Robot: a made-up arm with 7 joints. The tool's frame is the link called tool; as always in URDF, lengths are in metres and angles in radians. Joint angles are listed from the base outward.
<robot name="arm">
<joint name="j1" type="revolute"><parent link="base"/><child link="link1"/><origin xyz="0 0 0.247"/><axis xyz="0 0 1"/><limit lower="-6.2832" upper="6.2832"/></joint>
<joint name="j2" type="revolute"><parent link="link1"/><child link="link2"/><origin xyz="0 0 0"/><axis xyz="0 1 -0.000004"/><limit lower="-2.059" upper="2.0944"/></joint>
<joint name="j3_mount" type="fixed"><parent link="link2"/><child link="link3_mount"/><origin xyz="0 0 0.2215"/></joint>
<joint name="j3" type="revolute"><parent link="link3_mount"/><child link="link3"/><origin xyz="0 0 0.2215"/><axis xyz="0 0 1"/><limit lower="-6.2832" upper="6.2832"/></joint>
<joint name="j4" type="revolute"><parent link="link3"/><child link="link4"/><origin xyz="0.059 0 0"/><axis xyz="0 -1 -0.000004"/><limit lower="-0.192" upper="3.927"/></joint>
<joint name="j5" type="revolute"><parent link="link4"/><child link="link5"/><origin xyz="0.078 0 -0.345"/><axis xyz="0 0.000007 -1"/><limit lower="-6.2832" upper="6.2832"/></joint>
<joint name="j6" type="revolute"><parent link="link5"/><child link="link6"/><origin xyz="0 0 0"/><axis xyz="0 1 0.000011"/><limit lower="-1.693" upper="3.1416"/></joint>
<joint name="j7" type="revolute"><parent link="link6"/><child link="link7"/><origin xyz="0.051 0 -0.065"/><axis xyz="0 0.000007 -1"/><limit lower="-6.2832" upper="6.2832"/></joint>
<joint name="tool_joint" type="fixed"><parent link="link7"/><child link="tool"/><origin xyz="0 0 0" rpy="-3.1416 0 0"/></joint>
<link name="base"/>
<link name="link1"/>
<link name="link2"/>
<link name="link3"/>
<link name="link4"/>
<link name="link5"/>
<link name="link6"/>
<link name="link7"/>
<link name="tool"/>
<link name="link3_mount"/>
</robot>
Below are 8 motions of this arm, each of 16 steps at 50 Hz.
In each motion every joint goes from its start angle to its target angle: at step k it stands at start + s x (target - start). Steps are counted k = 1, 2, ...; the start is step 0. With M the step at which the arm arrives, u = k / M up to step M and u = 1 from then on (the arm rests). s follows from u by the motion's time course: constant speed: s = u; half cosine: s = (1 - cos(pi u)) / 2; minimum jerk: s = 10 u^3 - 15 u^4 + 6 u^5.
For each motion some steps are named. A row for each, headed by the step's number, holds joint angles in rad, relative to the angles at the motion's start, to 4 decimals.
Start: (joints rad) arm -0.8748 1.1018 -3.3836 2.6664 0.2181 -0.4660 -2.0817
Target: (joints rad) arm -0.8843 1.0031 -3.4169 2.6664 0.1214 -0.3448 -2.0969
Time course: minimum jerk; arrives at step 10
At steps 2, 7, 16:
2: -0.0006 -0.0057 -0.0019 0.0000 -0.0056 0.0070 -0.0009
7: -0.0080 -0.0826 -0.0279 0.0000 -0.0809 0.1014 -0.0127
16: -0.0095 -0.0987 -0.0333 0.0000 -0.0967 0.1212 -0.0152

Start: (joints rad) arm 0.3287 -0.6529 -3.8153 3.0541 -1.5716 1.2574 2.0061
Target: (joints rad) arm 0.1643 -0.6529 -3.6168 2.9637 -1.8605 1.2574 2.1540
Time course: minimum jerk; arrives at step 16
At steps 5, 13, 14, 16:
5: -0.0296 0.0000 0.0357 -0.0163 -0.0520 0.0000 0.0266
13: -0.1564 0.0000 0.1888 -0.0860 -0.2748 0.0000 0.1407
14: -0.1618 0.0000 0.1953 -0.0889 -0.2843 0.0000 0.1455
16: -0.1644 0.0000 0.1985 -0.0904 -0.2889 0.0000 0.1479

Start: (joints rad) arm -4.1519 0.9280 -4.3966 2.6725 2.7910 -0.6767 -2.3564
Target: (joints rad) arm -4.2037 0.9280 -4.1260 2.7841 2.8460 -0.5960 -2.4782
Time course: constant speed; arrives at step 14
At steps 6, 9, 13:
6: -0.0222 0.0000 0.1160 0.0478 0.0236 0.0346 -0.0522
9: -0.0333 0.0000 0.1740 0.0717 0.0354 0.0519 -0.0783
13: -0.0481 0.0000 0.2513 0.1036 0.0511 0.0749 -0.1131

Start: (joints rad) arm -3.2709 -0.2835 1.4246 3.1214 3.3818 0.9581 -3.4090
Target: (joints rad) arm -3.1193 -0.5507 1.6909 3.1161 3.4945 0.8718 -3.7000
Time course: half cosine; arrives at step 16
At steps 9, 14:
9: 0.0906 -0.1597 0.1591 -0.0032 0.0673 -0.0516 -0.1739
14: 0.1458 -0.2570 0.2562 -0.0051 0.1084 -0.0830 -0.2799

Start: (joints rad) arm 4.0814 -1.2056 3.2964 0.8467 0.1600 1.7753 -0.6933
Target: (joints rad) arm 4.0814 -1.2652 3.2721 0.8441 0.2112 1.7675 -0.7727
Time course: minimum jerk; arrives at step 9
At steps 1, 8, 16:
1: 0.0000 -0.0007 -0.0003 0.0000 0.0006 -0.0001 -0.0009
8: 0.0000 -0.0589 -0.0240 -0.0026 0.0506 -0.0077 -0.0785
16: 0.0000 -0.0596 -0.0243 -0.0026 0.0512 -0.0078 -0.0794

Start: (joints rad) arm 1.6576 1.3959 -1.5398 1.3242 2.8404 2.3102 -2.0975
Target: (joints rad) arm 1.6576 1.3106 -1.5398 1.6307 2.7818 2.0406 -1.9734
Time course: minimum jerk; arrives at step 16
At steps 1, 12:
1: 0.0000 -0.0002 0.0000 0.0007 -0.0001 -0.0006 0.0003
12: 0.0000 -0.0765 0.0000 0.2748 -0.0525 -0.2417 0.1113

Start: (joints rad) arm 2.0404 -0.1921 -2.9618 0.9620 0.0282 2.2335 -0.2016
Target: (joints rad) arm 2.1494 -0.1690 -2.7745 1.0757 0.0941 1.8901 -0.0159
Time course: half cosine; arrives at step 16
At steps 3, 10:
3: 0.0092 0.0019 0.0158 0.0096 0.0056 -0.0289 0.0156
10: 0.0754 0.0160 0.1295 0.0786 0.0456 -0.2374 0.1284

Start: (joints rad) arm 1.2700 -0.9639 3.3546 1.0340 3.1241 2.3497 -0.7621
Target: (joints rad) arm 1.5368 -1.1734 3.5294 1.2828 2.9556 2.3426 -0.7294
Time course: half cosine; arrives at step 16
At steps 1, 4, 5, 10, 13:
1: 0.0026 -0.0020 0.0017 0.0024 -0.0016 -0.0001 0.0003
4: 0.0391 -0.0307 0.0256 0.0364 -0.0247 -0.0010 0.0048
5: 0.0593 -0.0466 0.0388 0.0553 -0.0374 -0.0016 0.0073
10: 0.1844 -0.1448 0.1208 0.1720 -0.1165 -0.0049 0.0226
13: 0.2443 -0.1918 0.1601 0.2278 -0.1543 -0.0065 0.0299

